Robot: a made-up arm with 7 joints.
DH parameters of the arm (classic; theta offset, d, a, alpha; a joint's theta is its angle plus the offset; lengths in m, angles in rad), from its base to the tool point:
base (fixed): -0.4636 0 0.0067 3.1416
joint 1: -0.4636 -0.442 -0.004 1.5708
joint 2: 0 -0.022 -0.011 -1.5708
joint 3: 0 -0.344 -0.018 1.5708
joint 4: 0 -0.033 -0.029 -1.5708
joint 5: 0 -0.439 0.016 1.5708
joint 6: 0 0.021 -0.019 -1.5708
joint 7: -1.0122 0 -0.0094 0
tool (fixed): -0.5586 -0.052 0 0
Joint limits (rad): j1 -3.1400..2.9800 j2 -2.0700..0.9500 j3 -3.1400..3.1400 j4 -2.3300..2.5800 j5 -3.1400..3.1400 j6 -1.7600..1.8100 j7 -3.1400..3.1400
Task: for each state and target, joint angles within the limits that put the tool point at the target. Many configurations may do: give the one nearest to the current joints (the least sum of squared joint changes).
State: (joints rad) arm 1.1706 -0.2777 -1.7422 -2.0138 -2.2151 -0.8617 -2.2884
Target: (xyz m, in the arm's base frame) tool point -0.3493 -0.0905 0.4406
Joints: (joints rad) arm 1.3302 -0.2689 -1.4156 -2.3288 -2.1854 -0.7548 -2.2870
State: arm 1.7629 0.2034 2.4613 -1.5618 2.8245 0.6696 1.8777
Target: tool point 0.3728 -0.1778 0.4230
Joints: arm 1.4763 0.3586 2.2617 -2.0823 2.8538 0.7315 1.8841
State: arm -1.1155 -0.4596 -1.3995 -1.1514 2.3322 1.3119 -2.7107
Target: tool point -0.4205 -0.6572 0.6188
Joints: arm -0.5422 -1.1814 -1.0095 -0.5825 2.3011 1.0755 -2.7380
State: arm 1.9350 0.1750 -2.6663 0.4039 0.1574 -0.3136 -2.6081
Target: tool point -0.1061 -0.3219 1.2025
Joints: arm 1.8579 0.4264 -2.6645 0.0838 0.1205 -0.1345 -2.6042
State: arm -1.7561 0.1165 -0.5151 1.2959 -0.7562 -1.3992 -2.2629
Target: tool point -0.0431 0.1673 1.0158
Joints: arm -1.6440 -0.4122 -0.2494 1.4770 -0.7816 -1.5209 -2.2576
